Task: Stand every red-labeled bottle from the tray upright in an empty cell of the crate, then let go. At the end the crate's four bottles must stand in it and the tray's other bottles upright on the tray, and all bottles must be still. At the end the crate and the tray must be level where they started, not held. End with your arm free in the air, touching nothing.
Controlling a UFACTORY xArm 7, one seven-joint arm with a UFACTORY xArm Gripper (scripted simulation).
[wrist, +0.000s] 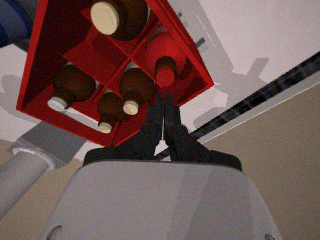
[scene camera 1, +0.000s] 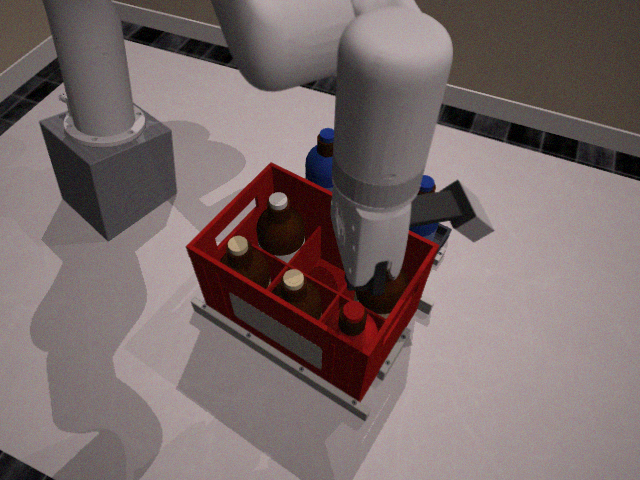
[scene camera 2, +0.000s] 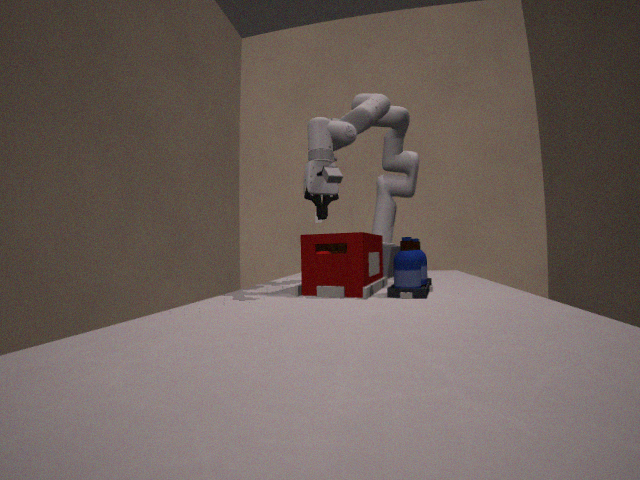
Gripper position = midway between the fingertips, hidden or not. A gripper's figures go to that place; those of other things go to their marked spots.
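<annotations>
My gripper [scene camera 1: 359,283] is 56 cm from the lens, and there's a red crate [scene camera 1: 348,366] that's 63 cm from the lens.
</annotations>
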